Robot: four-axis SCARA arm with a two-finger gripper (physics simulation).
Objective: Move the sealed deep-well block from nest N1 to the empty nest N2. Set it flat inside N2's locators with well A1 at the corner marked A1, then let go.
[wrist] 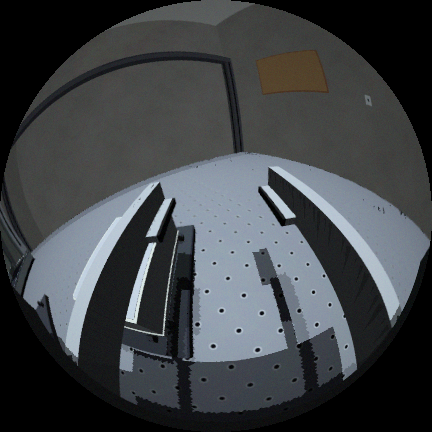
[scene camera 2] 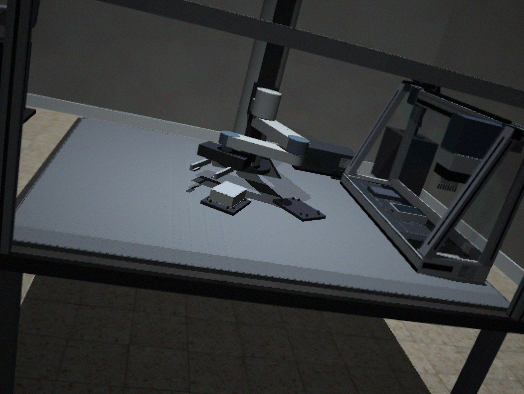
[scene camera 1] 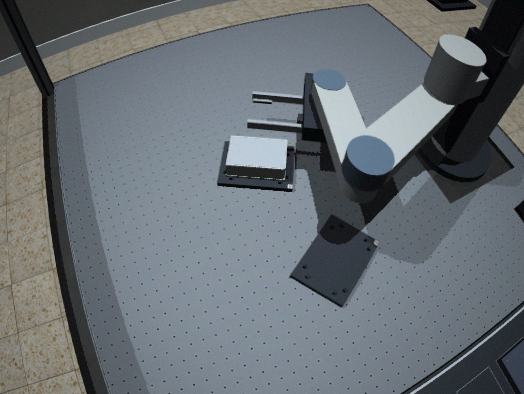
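Seen in the pictures: gripper, fingertip midpoint: [wrist: 214, 183] [scene camera 2: 203, 172] [scene camera 1: 250, 109]; arm's base, link origin: [scene camera 1: 451, 145].
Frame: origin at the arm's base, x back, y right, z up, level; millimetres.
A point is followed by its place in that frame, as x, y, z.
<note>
The white sealed block [scene camera 1: 257, 151] @[-536, 130, 66] [scene camera 2: 228, 194] @[-591, 139, 66] [wrist: 156, 295] @[-487, 149, 47] sits in the dark nest N1 [scene camera 1: 250, 185] @[-573, 82, 23] [scene camera 2: 209, 203] @[-593, 194, 24] and looks flat. N1's pale corner mark is at its front right in scene camera 1. The dark nest N2 [scene camera 1: 334, 267] @[-501, -160, 25] [scene camera 2: 301, 209] @[-503, -148, 25] is empty and turned at an angle, with a pale mark at its right corner. My gripper [scene camera 1: 254, 111] @[-511, 226, 100] [scene camera 2: 204, 172] @[-511, 226, 100] [wrist: 214, 183] @[-511, 226, 100] is shut on nothing. Its two parallel fingers stand apart, the gap looking narrower than the block. It hangs above the table, beside and behind N1. In the wrist view the left finger partly hides the block.
A framed machine with clear panels [scene camera 2: 382, 226] @[-551, -450, 31] stands at the table's right. A dark box [scene camera 2: 327, 157] @[34, -388, 99] is behind the arm. The arm's elbow [scene camera 1: 369, 160] @[-451, -95, 262] [scene camera 2: 298, 145] @[-481, -79, 247] is between the column and N1, and its shadow falls partly over N2.
</note>
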